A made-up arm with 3 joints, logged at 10 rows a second.
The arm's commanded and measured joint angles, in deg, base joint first. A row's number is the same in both.
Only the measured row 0 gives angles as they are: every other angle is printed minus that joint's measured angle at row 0.
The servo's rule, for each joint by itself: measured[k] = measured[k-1] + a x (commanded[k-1-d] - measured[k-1]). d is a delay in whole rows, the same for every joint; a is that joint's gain. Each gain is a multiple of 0.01, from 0.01 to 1. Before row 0 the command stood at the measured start. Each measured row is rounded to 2 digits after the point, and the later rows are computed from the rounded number. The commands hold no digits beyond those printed.
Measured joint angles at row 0: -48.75 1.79 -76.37
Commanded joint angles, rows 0 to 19: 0.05 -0.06 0.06; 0.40 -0.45 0.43; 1.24 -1.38 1.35; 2.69 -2.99 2.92; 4.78 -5.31 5.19; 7.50 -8.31 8.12; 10.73 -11.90 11.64; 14.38 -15.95 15.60; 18.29 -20.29 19.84; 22.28 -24.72 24.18; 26.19 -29.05 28.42; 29.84 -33.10 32.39; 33.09 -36.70 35.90; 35.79 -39.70 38.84; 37.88 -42.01 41.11; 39.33 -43.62 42.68; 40.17 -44.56 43.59; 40.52 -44.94 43.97; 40.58 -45.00 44.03; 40.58 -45.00 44.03
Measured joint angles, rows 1 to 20: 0.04 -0.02 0.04; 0.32 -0.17 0.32; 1.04 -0.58 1.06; 2.33 -1.40 2.40; 4.24 -2.73 4.41; 6.78 -4.63 7.08; 9.86 -7.10 10.36; 13.39 -10.11 14.13; 17.21 -13.57 18.24; 21.16 -17.36 22.52; 25.08 -21.33 26.77; 28.79 -25.33 30.82; 32.14 -29.20 34.48; 34.99 -32.77 37.62; 37.24 -35.91 40.13; 38.87 -38.53 41.97; 39.88 -40.58 43.14; 40.38 -42.06 43.74; 40.54 -43.06 43.95; 40.57 -43.72 44.01
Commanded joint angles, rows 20 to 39: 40.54 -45.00 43.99; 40.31 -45.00 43.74; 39.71 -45.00 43.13; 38.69 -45.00 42.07; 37.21 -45.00 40.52; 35.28 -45.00 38.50; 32.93 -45.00 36.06; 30.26 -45.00 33.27; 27.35 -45.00 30.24; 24.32 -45.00 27.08; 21.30 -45.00 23.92; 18.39 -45.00 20.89; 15.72 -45.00 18.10; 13.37 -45.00 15.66; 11.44 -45.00 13.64; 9.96 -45.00 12.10; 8.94 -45.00 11.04; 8.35 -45.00 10.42; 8.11 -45.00 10.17; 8.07 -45.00 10.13
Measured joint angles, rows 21 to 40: 40.55 -44.16 44.00; 40.36 -44.45 43.81; 39.85 -44.64 43.32; 38.95 -44.76 42.42; 37.59 -44.84 41.05; 35.79 -44.89 39.21; 33.56 -44.93 36.94; 30.99 -44.95 34.30; 28.15 -44.97 31.38; 25.16 -44.98 28.28; 22.15 -44.99 25.14; 19.22 -44.99 22.08; 16.49 -44.99 19.21; 14.06 -44.99 16.65; 12.02 -44.99 14.48; 10.41 -44.99 12.77; 9.26 -44.99 11.52; 8.55 -44.99 10.73; 8.21 -44.99 10.33; 8.10 -44.99 10.19
